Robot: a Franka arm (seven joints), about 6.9 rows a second.
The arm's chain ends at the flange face. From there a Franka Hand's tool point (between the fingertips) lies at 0.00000 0.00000 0.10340 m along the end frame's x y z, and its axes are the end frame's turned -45 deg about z.
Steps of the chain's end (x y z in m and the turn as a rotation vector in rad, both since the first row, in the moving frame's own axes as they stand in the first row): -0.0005, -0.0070, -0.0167, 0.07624, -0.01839, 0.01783; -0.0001, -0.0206, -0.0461, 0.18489, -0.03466, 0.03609; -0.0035, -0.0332, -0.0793, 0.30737, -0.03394, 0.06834; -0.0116, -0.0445, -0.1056, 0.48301, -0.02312, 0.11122; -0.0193, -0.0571, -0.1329, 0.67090, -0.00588, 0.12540; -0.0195, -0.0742, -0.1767, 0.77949, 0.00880, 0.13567; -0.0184, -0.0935, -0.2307, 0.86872, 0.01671, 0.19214; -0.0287, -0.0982, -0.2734, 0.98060, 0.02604, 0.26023
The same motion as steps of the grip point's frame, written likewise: 0.0089, -0.0122, -0.0170, 0.06691, 0.04091, 0.01783; 0.0257, -0.0304, -0.0479, 0.15525, 0.10623, 0.03609; 0.0415, -0.0498, -0.0842, 0.24134, 0.19334, 0.06834; 0.0575, -0.0733, -0.1174, 0.35789, 0.32519, 0.11122; 0.0746, -0.0968, -0.1553, 0.47856, 0.47024, 0.12540; 0.0941, -0.1132, -0.2065, 0.54496, 0.55741, 0.13567; 0.1152, -0.1277, -0.2672, 0.60246, 0.62609, 0.19214; 0.1191, -0.1394, -0.3190, 0.67498, 0.71180, 0.26023
